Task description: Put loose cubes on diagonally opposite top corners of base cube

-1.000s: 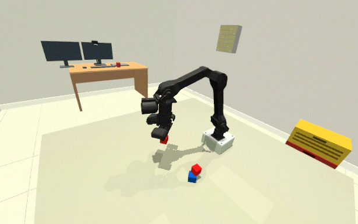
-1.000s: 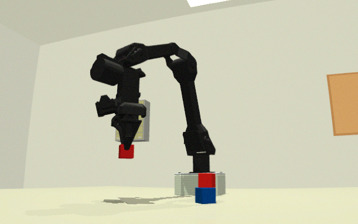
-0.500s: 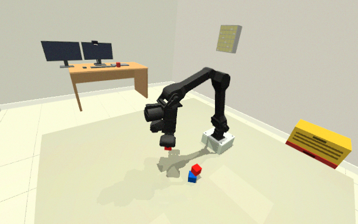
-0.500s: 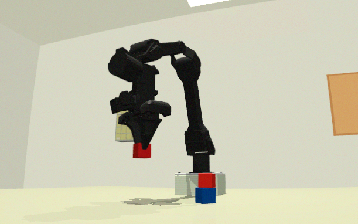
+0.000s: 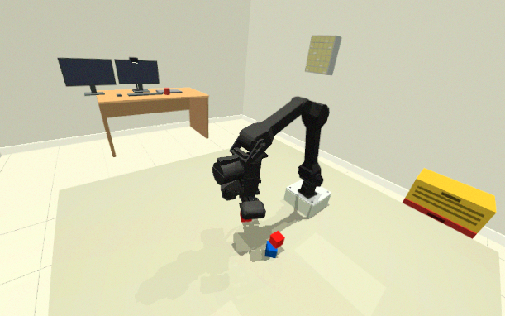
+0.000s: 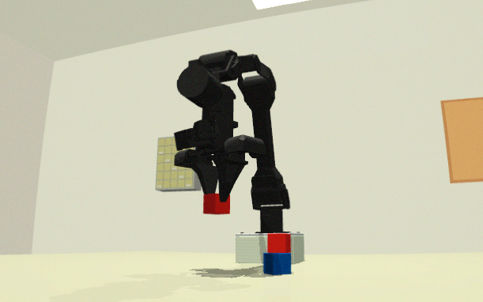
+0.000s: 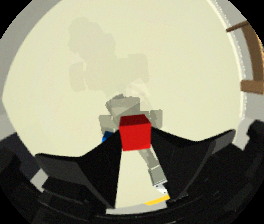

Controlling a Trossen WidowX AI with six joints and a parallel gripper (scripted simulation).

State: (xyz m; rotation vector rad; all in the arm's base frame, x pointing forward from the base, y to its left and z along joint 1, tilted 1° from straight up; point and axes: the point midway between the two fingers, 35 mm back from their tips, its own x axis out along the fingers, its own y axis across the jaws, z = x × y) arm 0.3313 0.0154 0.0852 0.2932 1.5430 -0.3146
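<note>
Now: gripper tip 70 mm past the red cube, 90 mm to the right of it and 70 mm above it. From my gripper tip the other things lie so: blue base cube 50 mm behind, 90 mm to the left, 100 mm below.
</note>
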